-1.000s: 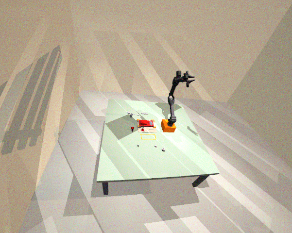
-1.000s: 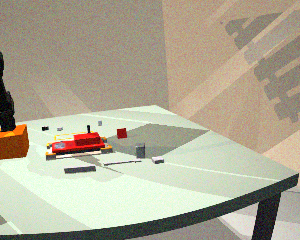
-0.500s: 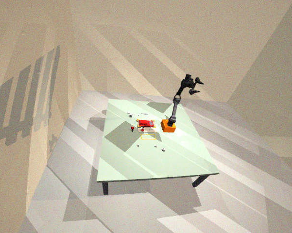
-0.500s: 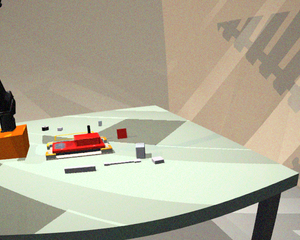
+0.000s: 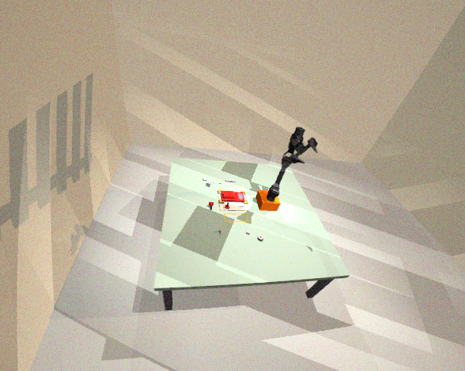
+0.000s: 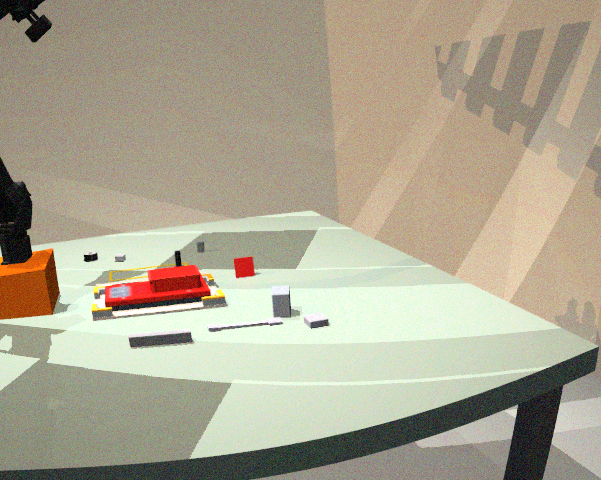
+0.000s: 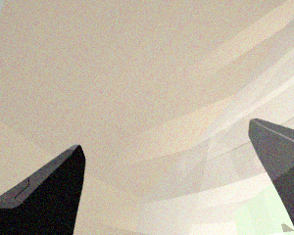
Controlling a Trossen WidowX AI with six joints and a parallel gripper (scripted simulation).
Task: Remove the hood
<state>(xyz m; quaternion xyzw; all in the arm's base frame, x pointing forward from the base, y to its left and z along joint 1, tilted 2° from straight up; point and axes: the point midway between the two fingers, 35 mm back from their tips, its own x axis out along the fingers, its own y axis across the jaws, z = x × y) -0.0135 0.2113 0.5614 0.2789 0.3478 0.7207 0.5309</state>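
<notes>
Now: the red hood 62 cm below my gripper tip, 39 cm ahead of it and 26 cm to the right of it.
</notes>
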